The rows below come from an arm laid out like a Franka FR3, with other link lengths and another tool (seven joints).
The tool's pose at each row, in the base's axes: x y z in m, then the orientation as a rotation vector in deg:
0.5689 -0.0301 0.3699 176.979 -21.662 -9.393
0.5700 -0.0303 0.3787 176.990 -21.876 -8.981
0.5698 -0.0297 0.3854 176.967 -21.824 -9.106
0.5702 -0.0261 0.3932 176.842 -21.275 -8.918
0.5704 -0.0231 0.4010 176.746 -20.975 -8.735
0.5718 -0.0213 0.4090 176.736 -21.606 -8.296
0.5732 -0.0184 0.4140 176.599 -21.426 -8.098
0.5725 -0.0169 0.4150 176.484 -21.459 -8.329
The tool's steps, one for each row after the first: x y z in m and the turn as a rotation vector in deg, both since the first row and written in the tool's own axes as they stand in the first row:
0.0002 0.0003 -0.0089 0.055 0.259 0.138
-0.0008 0.0000 -0.0155 0.021 0.182 0.107
-0.0021 -0.0033 -0.0234 -0.180 0.326 -0.221
-0.0034 -0.0060 -0.0312 -0.315 0.459 -0.396
-0.0033 -0.0077 -0.0393 -0.215 0.728 0.008
-0.0031 -0.0107 -0.0444 -0.371 0.871 -0.086
-0.0043 -0.0120 -0.0454 -0.486 0.732 -0.053

